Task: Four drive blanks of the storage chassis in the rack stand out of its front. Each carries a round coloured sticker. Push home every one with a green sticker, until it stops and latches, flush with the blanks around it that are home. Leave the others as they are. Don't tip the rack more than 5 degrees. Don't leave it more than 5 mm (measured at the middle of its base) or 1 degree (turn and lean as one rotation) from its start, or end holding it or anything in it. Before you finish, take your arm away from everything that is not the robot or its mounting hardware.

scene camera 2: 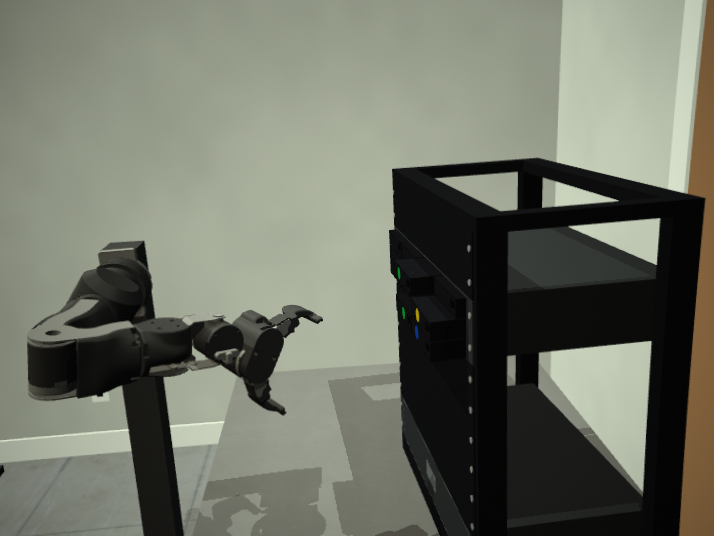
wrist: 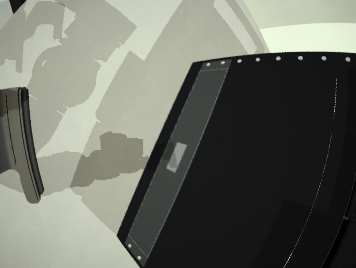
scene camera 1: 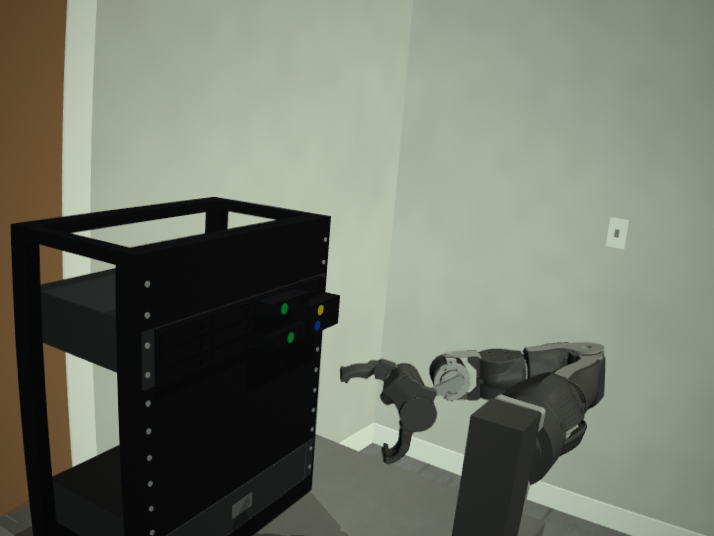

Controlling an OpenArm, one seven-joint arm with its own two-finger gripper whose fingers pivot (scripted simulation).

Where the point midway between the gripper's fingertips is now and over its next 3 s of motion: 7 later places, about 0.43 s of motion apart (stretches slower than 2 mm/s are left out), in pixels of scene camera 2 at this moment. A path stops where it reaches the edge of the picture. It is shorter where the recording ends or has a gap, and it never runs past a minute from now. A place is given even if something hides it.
The gripper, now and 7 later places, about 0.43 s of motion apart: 295, 361; 290, 337; 278, 327; 271, 324; 267, 326; 267, 324; 274, 307; 288, 281
